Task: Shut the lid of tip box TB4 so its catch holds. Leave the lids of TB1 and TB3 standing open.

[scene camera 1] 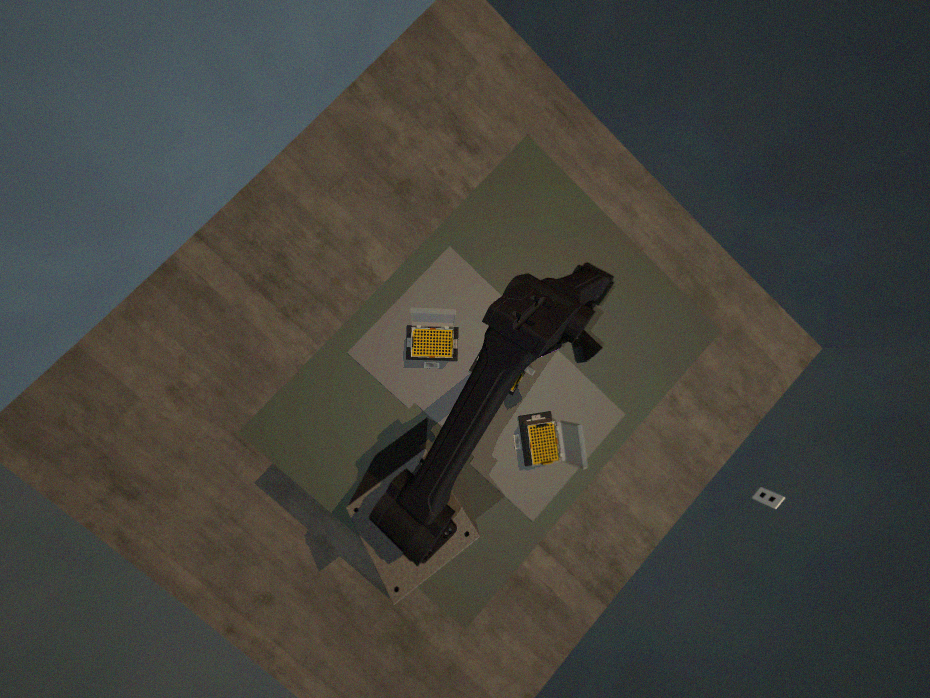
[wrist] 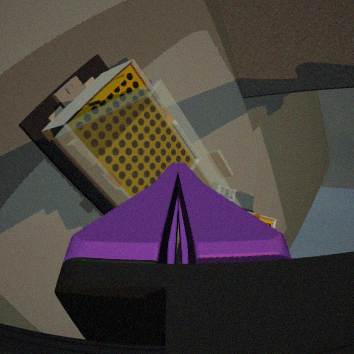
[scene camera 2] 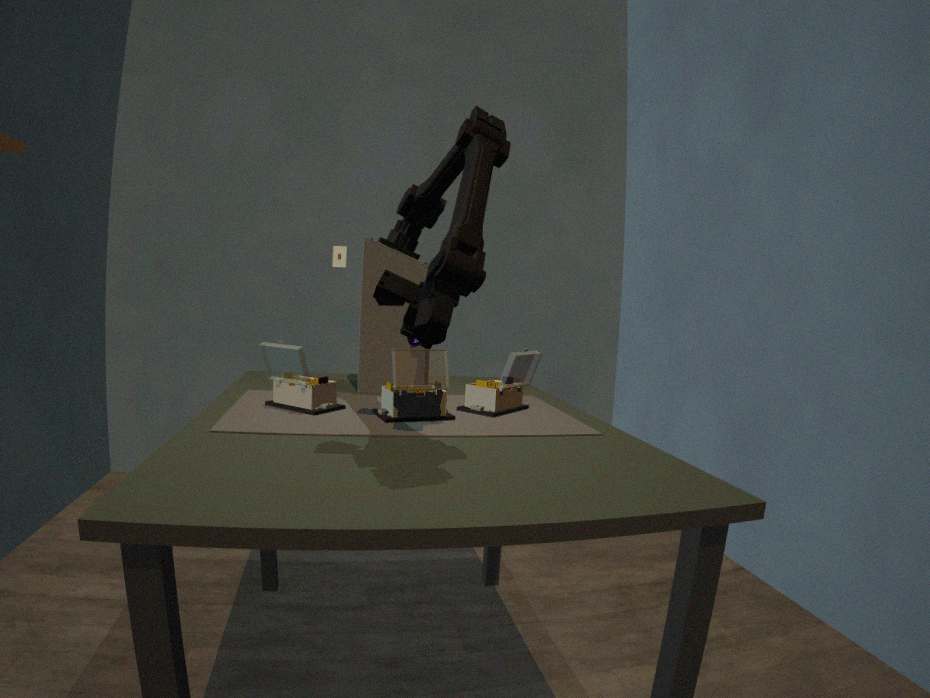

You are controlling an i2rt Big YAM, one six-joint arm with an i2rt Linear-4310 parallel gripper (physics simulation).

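Pixels of known places: gripper, fingertip midpoint: (wrist: pixel 177 174) (scene camera 2: pixel 412 344); arm's base, origin of the base link: (scene camera 1: pixel 421 519) (scene camera 2: pixel 397 251).
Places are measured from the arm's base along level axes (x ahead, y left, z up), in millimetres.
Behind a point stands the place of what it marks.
Three tip boxes with yellow racks stand with clear lids raised. I cannot read which one is TB4. The middle box (scene camera 2: pixel 413 404) @(z -345, x 395, y 46 mm) (wrist: pixel 90 101) is mostly hidden by the arm in scene camera 1; its lid (scene camera 2: pixel 420 366) @(z -264, x 395, y 58 mm) stands about upright. My gripper (scene camera 2: pixel 415 342) @(z -218, x 410, y 38 mm) (wrist: pixel 177 174) @(z -218, x 410, y 38 mm) is shut and empty, its purple tips close to this lid's top edge; contact cannot be told. A second box (scene camera 1: pixel 543 443) (scene camera 2: pixel 304 392) @(z -336, x 351, y -190 mm) has its lid (scene camera 1: pixel 573 444) @(z -278, x 352, y -242 mm) (scene camera 2: pixel 283 359) @(z -265, x 365, y -235 mm) open. A third box (scene camera 1: pixel 431 343) (scene camera 2: pixel 492 397) @(z -339, x 316, y 227 mm) has its lid (scene camera 1: pixel 433 315) @(z -274, x 300, y 297 mm) (scene camera 2: pixel 521 368) @(z -271, x 311, y 291 mm) open.
The boxes stand on pale mats (scene camera 1: pixel 450 270) @(z -380, x 440, y 374 mm) (scene camera 2: pixel 525 426) @(z -380, x 426, y 281 mm) on the green table (scene camera 1: pixel 540 180) @(z -383, x 848, y 399 mm) (scene camera 2: pixel 555 480) @(z -383, x 777, y 247 mm). The arm (scene camera 1: pixel 465 428) @(z 242, x 196, y 128 mm) (scene camera 2: pixel 471 195) @(z 72, x 534, y 128 mm) reaches over from its base board (scene camera 1: pixel 409 580) @(z 27, x -80, y -57 mm) (scene camera 2: pixel 374 330) @(z -214, x 70, y -51 mm). Part of another yellow rack (wrist: pixel 267 220) @(z -322, x 193, y 245 mm) shows right of the fingers in the wrist view.
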